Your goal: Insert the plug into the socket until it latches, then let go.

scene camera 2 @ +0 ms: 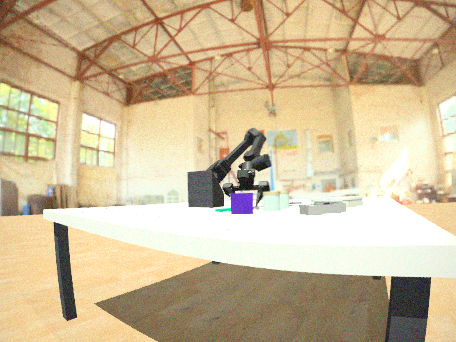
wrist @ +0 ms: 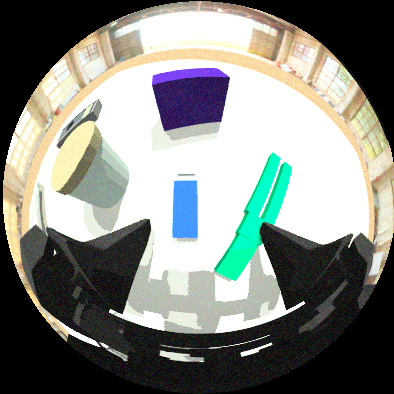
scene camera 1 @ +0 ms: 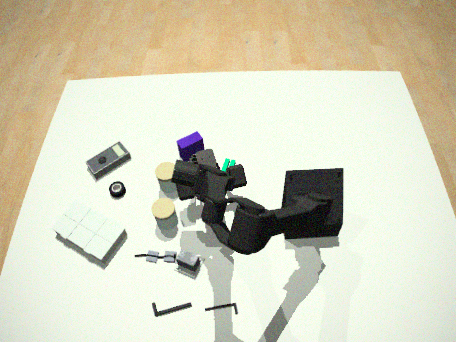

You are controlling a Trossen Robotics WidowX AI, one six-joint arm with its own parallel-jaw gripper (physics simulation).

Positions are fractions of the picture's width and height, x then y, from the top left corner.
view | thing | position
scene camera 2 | gripper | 0.54, 0.60
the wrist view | gripper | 0.53, 0.57
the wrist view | blue plug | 0.47, 0.50
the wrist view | purple block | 0.48, 0.24
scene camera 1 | gripper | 0.46, 0.54
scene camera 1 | white tray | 0.21, 0.68
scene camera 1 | grey device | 0.25, 0.46
